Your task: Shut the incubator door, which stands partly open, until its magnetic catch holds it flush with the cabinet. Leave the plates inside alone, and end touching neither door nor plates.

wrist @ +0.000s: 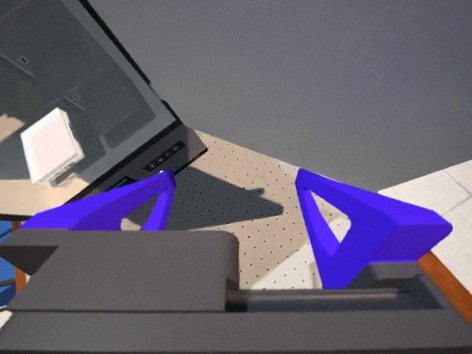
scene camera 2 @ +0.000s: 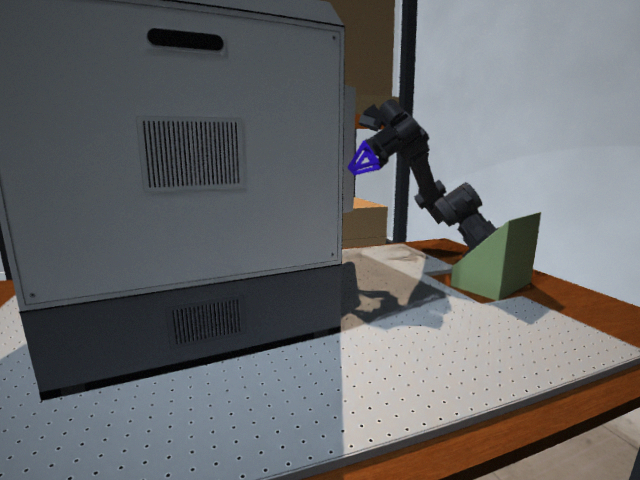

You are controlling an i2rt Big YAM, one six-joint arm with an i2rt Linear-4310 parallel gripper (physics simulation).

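Places are measured from the arm's base along level axes (x back, y left, z down), in centimetres.
Pixels of known places: gripper, fingertip midpoint: (wrist: 235, 176) (scene camera 2: 350, 171); arm's base, origin of the base link: (scene camera 2: 487, 245).
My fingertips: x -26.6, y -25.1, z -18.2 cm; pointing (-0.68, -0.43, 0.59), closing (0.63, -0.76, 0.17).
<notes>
Ahead of a thing's pixels: the offset from my fingertips to its top centre. "spot": to the spot under its first point. Level surfaces: height alone.
The grey incubator cabinet (scene camera 2: 93, 222) stands at the left of the scene view. A pale slab @(spot: dx +7.2, dy -12.1, dz -17.0 cm) (scene camera 2: 349, 111) that looks like its door protrudes slightly past the front edge; the gap behind it is hidden. In the wrist view, the dark glazed front @(spot: dx -36.7, dy +8.4, dz +1.8 cm) (wrist: 50, 50) lies upper left, above a control panel @(spot: dx -20.6, dy +6.2, dz +17.3 cm) (wrist: 165, 150). A pale pink-topped plate @(dx -30.9, dy +20.6, dz +8.3 cm) (wrist: 50, 145) shows against it; whether it is seen through glass is unclear. My blue-fingered gripper (scene camera 2: 351, 167) (wrist: 235, 176) is wide open and empty. It overlaps the slab in the scene view; contact cannot be told.
The perforated board @(dz +27.4 cm) (scene camera 2: 439, 372) (wrist: 250, 220) lies on a wooden table @(dz +28.7 cm) (scene camera 2: 584, 397). The dark arm rises from a green wedge base (scene camera 2: 496, 258). A tan box (scene camera 2: 367, 224) and a dark post (scene camera 2: 405, 129) stand behind. The arm's shadow falls across the board.
</notes>
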